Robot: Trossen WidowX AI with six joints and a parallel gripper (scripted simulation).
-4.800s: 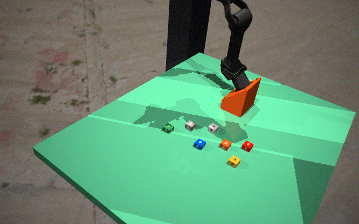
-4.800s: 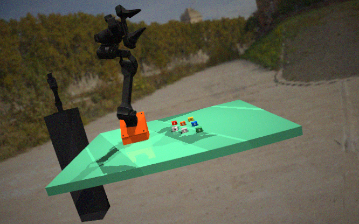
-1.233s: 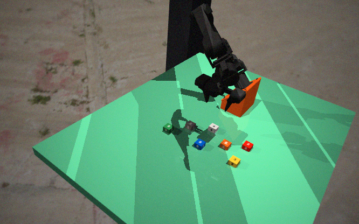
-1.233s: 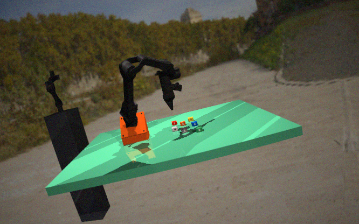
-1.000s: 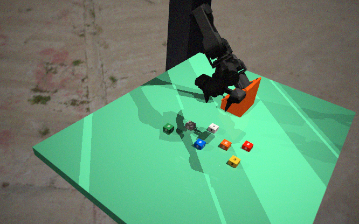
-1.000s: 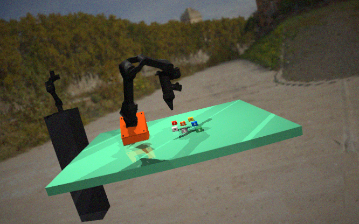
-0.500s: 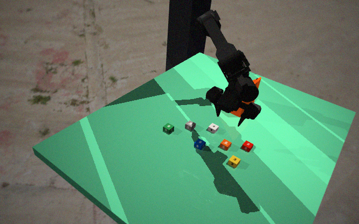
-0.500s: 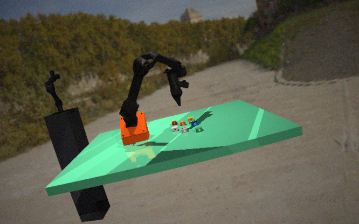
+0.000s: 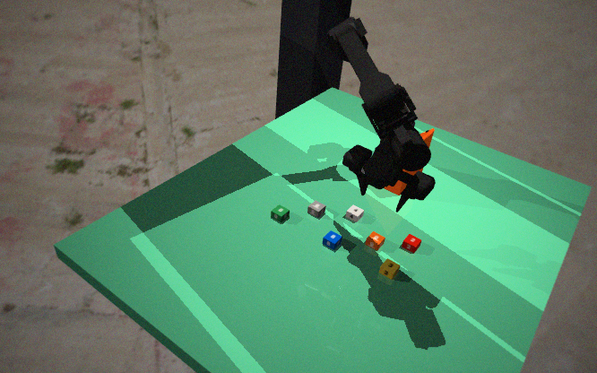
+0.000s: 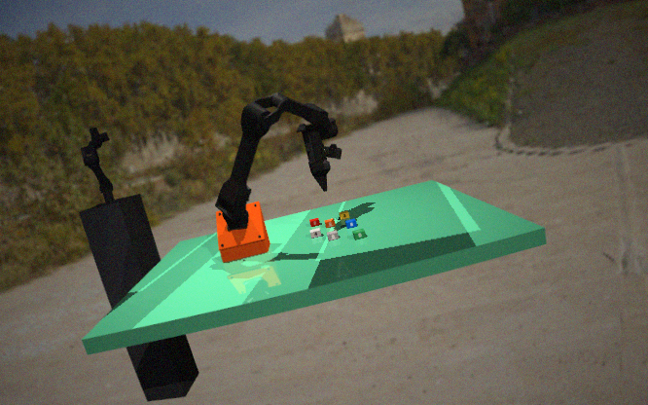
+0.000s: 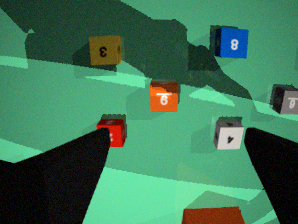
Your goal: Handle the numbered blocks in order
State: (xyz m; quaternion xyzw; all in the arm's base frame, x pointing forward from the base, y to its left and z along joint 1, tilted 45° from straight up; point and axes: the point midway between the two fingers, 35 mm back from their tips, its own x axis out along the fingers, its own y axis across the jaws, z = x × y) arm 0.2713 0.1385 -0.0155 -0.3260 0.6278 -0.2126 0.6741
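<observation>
The green block is 210 mm to the right of my gripper tip, 120 mm below it and 90 mm ahead of it. Also, from my gripper tip: yellow block 120 mm below, 80 mm to the left, 40 mm ahead; then blue block 120 mm below, 60 mm to the right, 60 mm ahead; then orange block 120 mm below, 10 mm to the left, 10 mm behind.
</observation>
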